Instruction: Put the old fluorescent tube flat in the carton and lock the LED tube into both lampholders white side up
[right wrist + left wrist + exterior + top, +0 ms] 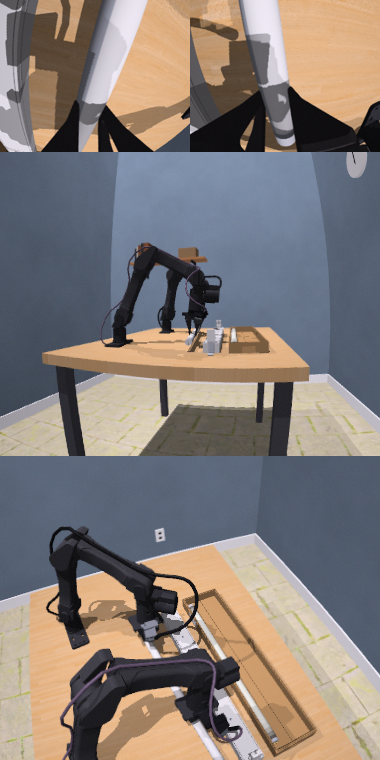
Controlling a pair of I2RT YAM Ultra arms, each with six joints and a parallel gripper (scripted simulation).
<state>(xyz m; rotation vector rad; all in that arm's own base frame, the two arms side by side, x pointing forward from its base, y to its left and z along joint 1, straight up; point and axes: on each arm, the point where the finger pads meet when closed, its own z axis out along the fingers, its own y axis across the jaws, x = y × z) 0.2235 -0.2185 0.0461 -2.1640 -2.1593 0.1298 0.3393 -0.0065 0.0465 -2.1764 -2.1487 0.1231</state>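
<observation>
My right gripper is now 3 cm past the LED tube, 12 cm to the right of it and 1 cm above it. Also, from my right hand: light fixture: 8 cm ahead, 14 cm to the left, 1 cm above; then old fluorescent tube: 16 cm ahead, 16 cm to the left, 3 cm below; then lampholder: 12 cm ahead, 16 cm to the right, 2 cm above.
</observation>
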